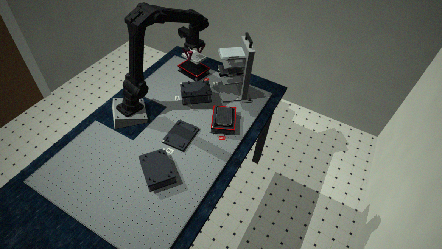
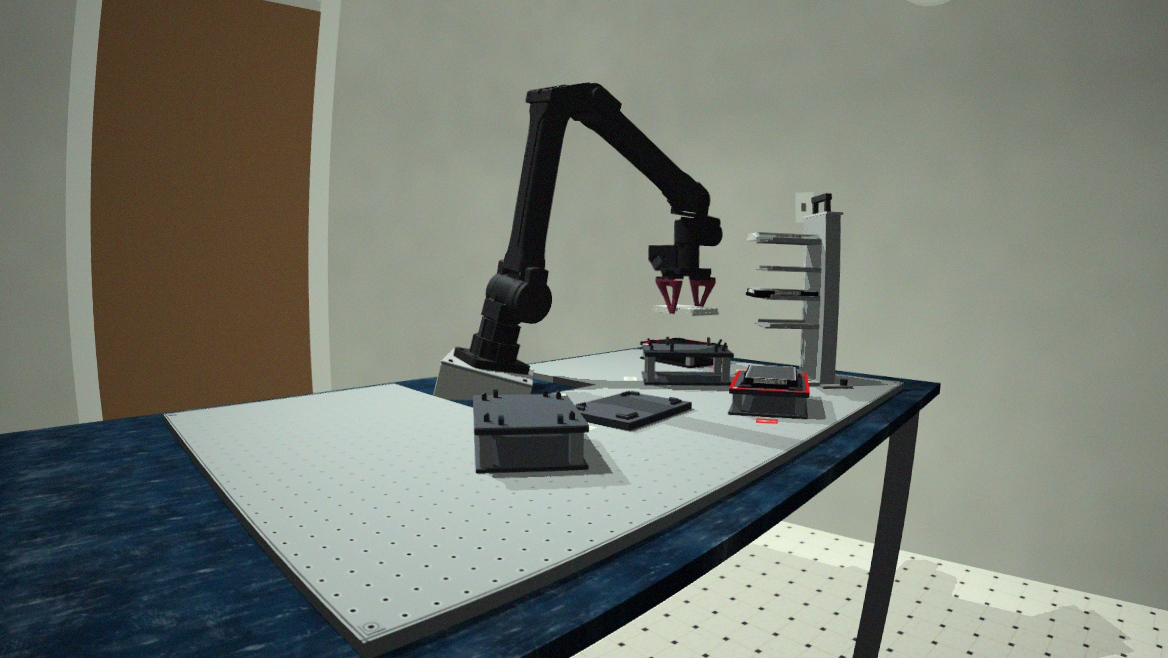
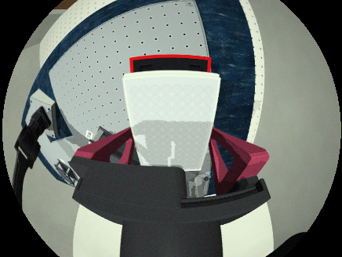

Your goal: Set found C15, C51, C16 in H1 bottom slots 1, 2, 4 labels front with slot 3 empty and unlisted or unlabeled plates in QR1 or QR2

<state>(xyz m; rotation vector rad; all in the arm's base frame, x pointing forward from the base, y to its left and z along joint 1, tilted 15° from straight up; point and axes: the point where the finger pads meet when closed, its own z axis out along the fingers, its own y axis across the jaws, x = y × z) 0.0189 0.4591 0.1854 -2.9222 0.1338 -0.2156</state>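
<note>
The quarantine nest QR2 lies 80 mm below my hand. From my hand the other things lie so: quarantine nest QR1: 390 mm ahead, 240 mm to the right, 80 mm below; then raised regrip nest RG: 170 mm to the right, 150 mm ahead, 60 mm below; then plate hotel H1: 330 mm ahead, 40 mm above, 30 mm to the left.
</note>
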